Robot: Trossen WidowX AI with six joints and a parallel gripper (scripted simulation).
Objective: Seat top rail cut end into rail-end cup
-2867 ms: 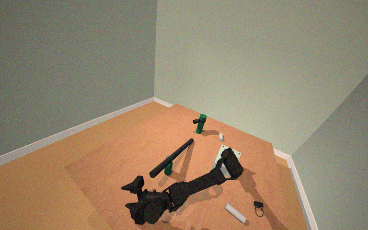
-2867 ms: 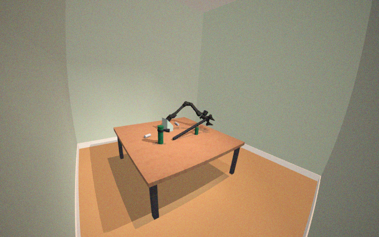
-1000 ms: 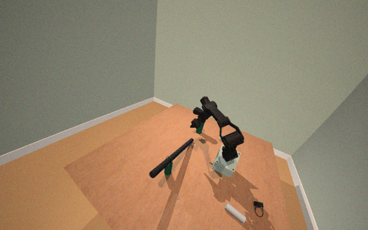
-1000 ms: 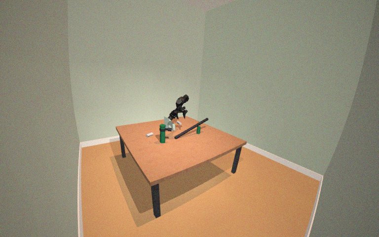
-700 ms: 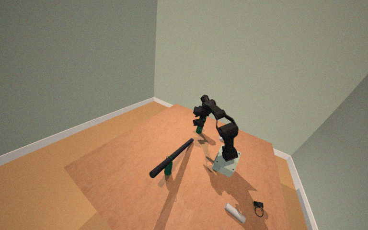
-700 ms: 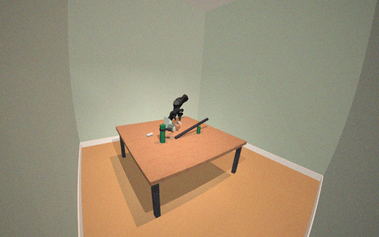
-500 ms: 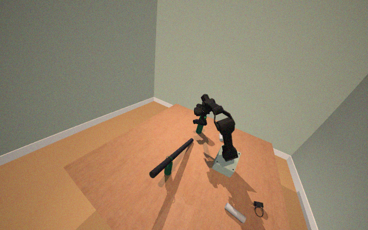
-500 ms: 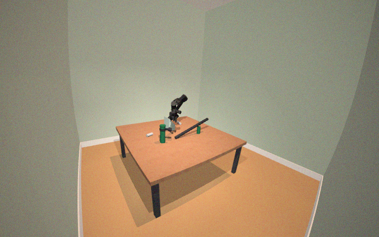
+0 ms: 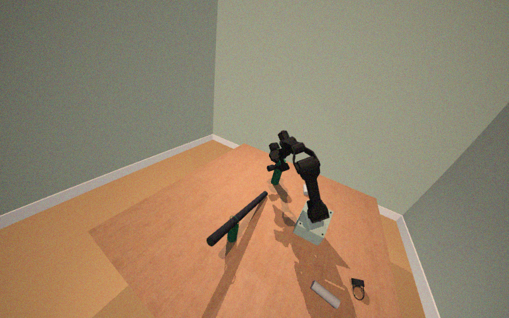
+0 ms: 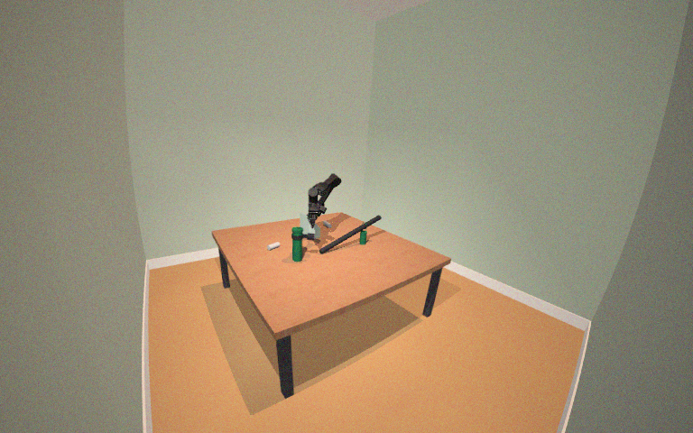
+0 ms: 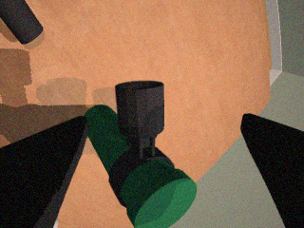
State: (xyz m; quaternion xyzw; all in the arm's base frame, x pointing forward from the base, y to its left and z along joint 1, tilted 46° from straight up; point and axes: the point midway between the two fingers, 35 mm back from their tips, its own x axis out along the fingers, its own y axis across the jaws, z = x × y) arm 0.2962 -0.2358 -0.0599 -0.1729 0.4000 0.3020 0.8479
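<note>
The dark rail-end cup lies 60 mm below my gripper tip and 30 mm to the right of it. Also, from my gripper tip: small green post: 450 mm to the left, 110 mm below, 30 mm ahead.
</note>
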